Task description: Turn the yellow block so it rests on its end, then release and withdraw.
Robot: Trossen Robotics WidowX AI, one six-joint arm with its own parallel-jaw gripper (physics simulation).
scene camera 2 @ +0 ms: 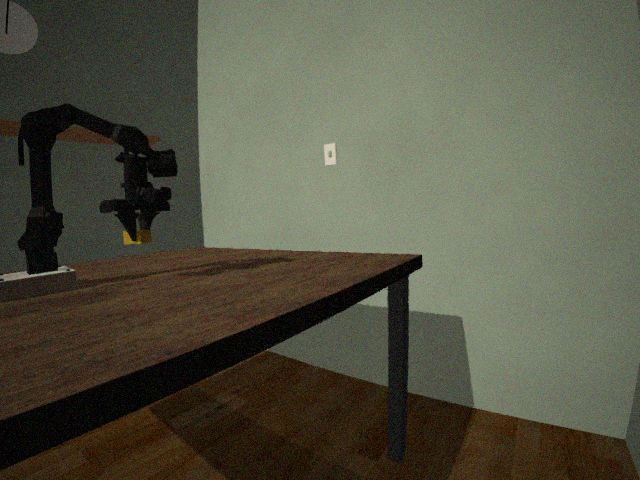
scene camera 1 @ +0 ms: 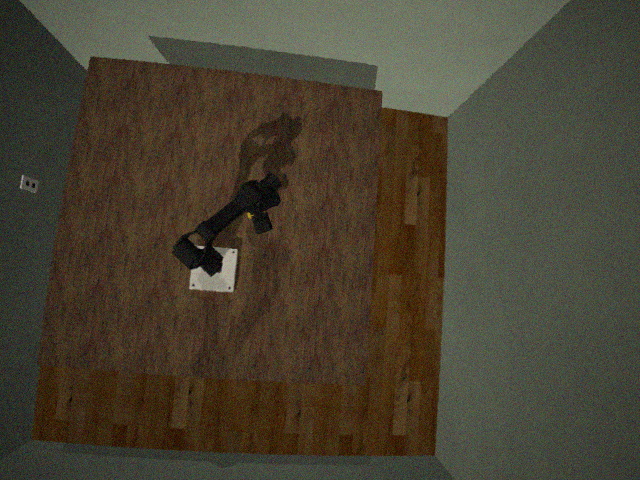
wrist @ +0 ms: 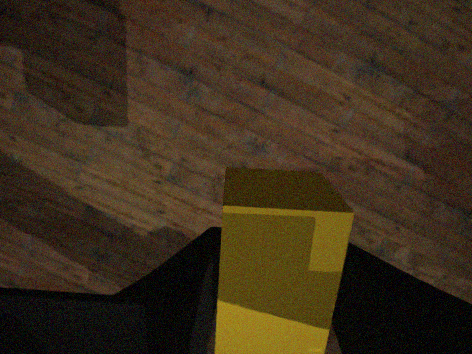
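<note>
The yellow block is between the fingers of my gripper, which is shut on it and points down. In the scene camera 2 view the block hangs above the table top, its long side lying level. In the wrist view the block's long face runs toward the bottom edge, with one darker end face toward the middle of the view. In the scene camera 1 view the arm hides most of the block, and a small yellow patch shows beside the wrist.
The wooden table bears the arm's white base plate. The arm's shadow falls on the table beyond the gripper. A wall stands behind the table's far edge.
</note>
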